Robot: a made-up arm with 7 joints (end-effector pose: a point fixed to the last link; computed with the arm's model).
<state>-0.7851 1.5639 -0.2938 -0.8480 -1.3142 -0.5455 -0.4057</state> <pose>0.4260 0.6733 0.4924 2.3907 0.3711 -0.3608</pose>
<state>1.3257 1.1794 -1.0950 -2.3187 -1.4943 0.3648 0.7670</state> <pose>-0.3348 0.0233 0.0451 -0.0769 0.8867 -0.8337</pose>
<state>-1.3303 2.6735 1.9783 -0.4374 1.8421 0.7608 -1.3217</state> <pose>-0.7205 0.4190 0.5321 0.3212 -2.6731 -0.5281</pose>
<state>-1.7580 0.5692 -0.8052 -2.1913 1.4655 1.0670 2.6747</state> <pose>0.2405 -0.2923 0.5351 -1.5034 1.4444 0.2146</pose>
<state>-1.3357 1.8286 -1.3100 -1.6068 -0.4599 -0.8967 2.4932</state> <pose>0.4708 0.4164 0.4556 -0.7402 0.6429 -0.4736</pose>
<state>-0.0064 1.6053 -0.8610 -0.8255 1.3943 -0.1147 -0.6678</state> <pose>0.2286 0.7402 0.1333 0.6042 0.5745 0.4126</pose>
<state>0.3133 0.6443 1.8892 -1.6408 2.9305 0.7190 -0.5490</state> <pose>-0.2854 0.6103 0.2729 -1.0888 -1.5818 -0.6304</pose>
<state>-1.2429 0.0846 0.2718 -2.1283 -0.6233 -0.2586 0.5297</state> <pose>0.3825 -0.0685 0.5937 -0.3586 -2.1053 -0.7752</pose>
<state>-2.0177 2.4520 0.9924 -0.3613 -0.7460 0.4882 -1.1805</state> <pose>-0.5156 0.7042 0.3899 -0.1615 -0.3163 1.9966</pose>
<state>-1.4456 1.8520 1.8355 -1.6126 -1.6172 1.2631 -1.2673</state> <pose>-0.4398 0.5561 0.4264 -1.2410 0.2094 2.0569</pose>
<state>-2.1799 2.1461 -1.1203 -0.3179 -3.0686 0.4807 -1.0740</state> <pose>-0.1775 0.8027 0.5758 -1.0505 -1.7555 0.0239</pose>
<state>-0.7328 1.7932 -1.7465 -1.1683 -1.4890 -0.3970 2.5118</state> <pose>0.2393 0.7143 0.1643 0.3147 1.0975 0.3955</pose>
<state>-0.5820 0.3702 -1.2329 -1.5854 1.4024 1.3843 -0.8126</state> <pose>0.3690 -0.2660 -0.1066 0.1987 1.4798 -1.6716</pose>
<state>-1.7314 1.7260 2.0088 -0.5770 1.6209 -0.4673 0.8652</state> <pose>-0.0397 0.8370 0.4571 0.5859 0.7365 1.0964</pose>
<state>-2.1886 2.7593 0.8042 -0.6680 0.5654 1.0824 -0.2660</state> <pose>-0.7161 0.4508 0.1784 -1.0291 -2.1586 0.8615</pose>
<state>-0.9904 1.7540 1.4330 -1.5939 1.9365 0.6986 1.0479</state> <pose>-0.3208 0.4480 0.7342 -1.3072 -0.8050 -1.7894</pose>
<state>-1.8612 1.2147 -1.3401 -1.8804 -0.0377 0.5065 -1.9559</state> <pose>0.5135 -0.0559 0.5257 -2.8694 0.7612 -0.1814</pose>
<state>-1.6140 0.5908 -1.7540 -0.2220 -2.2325 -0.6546 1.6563</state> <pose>0.8247 0.1535 0.3766 1.8918 0.7237 -0.1506</pose>
